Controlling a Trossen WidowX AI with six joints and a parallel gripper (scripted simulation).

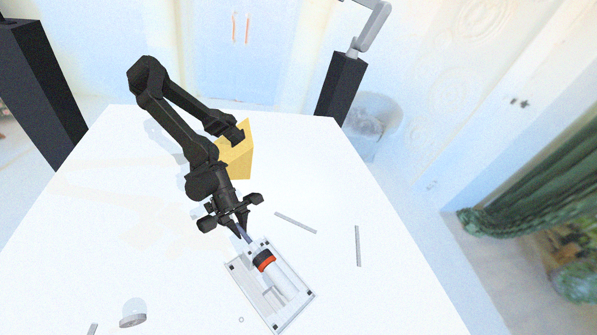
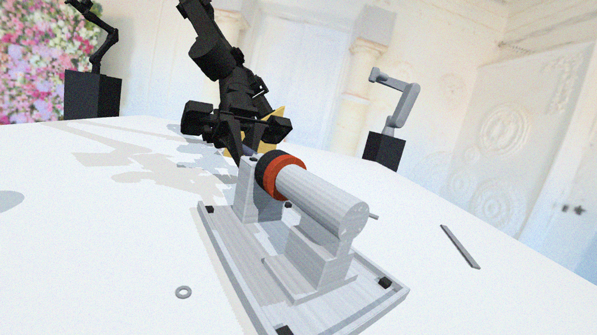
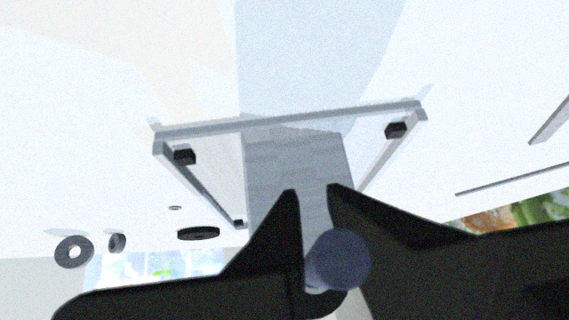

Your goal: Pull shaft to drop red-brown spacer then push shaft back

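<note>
Right now my gripper tip is 5 cm short of the blue-grey shaft, 3 cm below it and 2 cm to the right of it. The rest, counted from my gripper tip: grey disc 27 cm to the right, 15 cm ahead, 3 cm below; black spacer 9 cm ahead, 4 cm to the left, 2 cm above; red-brown spacer 10 cm ahead, 5 cm to the left, 2 cm above.
</note>
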